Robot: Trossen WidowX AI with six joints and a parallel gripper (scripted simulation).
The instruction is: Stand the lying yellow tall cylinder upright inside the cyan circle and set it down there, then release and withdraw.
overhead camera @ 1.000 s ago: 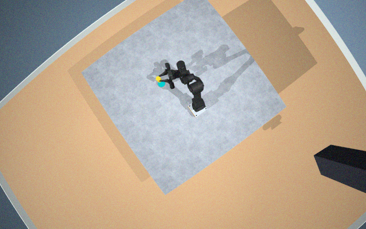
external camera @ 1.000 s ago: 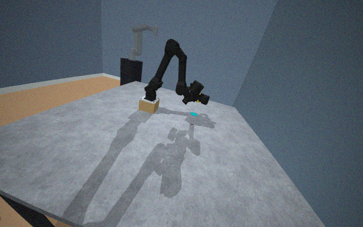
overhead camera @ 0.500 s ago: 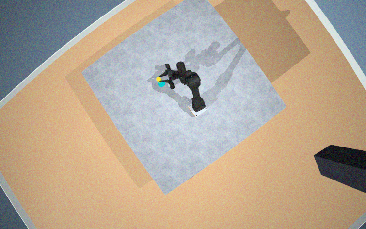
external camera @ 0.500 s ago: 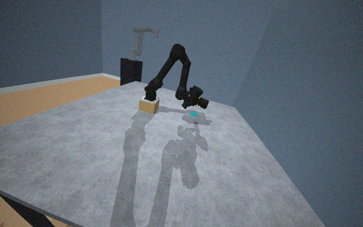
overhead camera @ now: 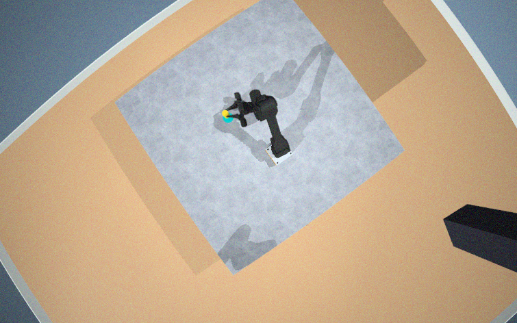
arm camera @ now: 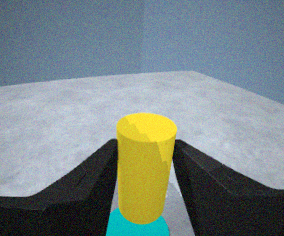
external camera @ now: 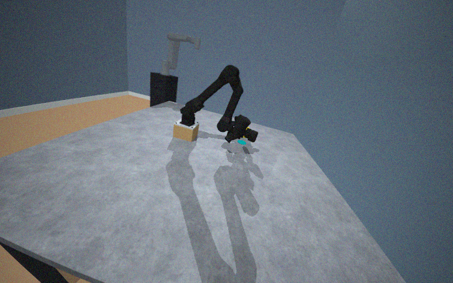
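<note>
Now: gripper tip 90 mm above the cyan circle. Round my gripper tip: yellow tall cylinder (20 mm below).
</note>
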